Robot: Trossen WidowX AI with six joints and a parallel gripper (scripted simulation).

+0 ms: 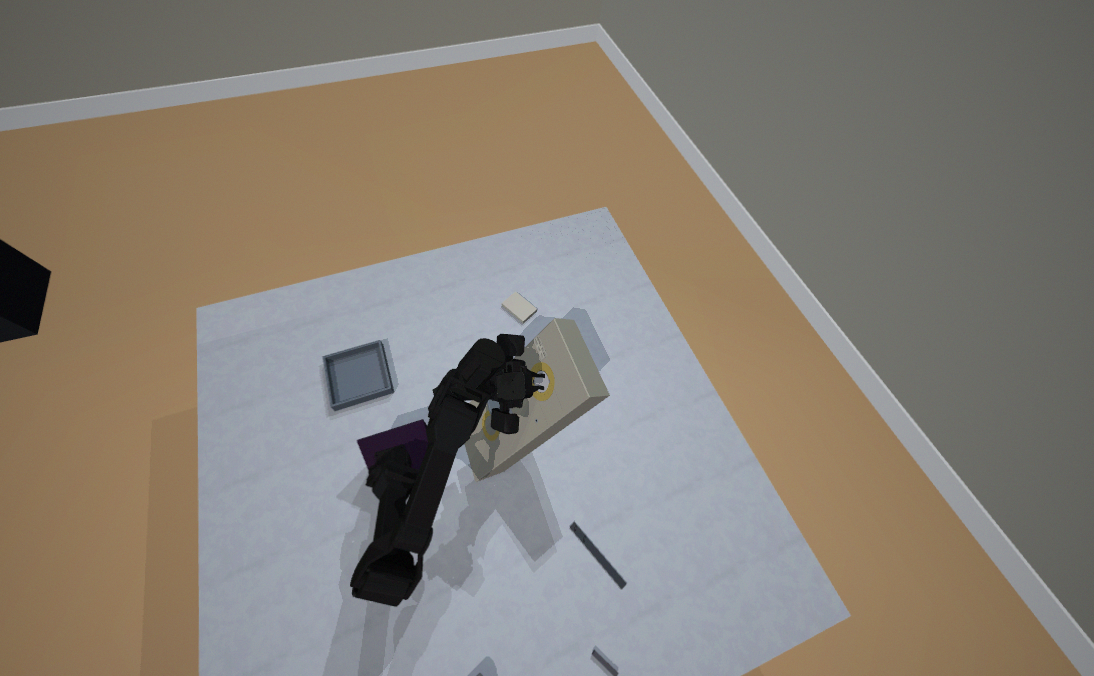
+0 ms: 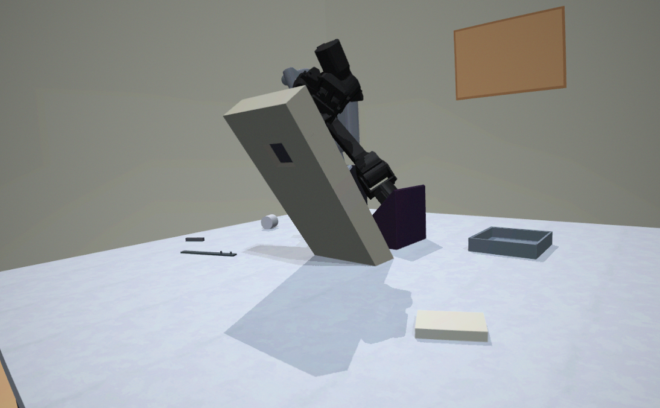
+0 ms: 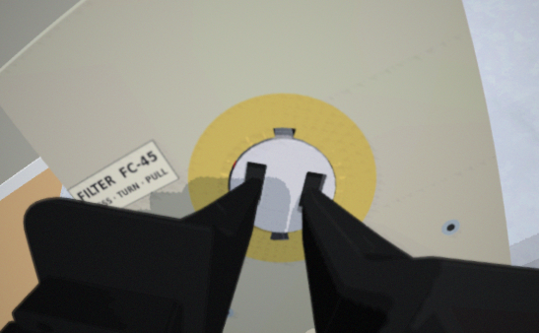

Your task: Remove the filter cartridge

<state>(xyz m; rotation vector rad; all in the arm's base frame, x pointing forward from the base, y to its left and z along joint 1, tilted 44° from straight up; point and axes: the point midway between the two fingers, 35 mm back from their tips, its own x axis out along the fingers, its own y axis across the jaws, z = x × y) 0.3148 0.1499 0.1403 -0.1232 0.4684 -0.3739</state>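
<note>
Right now my gripper tip is 20 mm short of the round filter cartridge and 10 mm above it. Also, from my gripper tip: small grey cylinder 280 mm behind, 480 mm to the right, 260 mm below; grey tray 410 mm behind, 270 mm to the left, 270 mm below; cream flat block 70 mm ahead, 350 mm to the left, 270 mm below.
</note>
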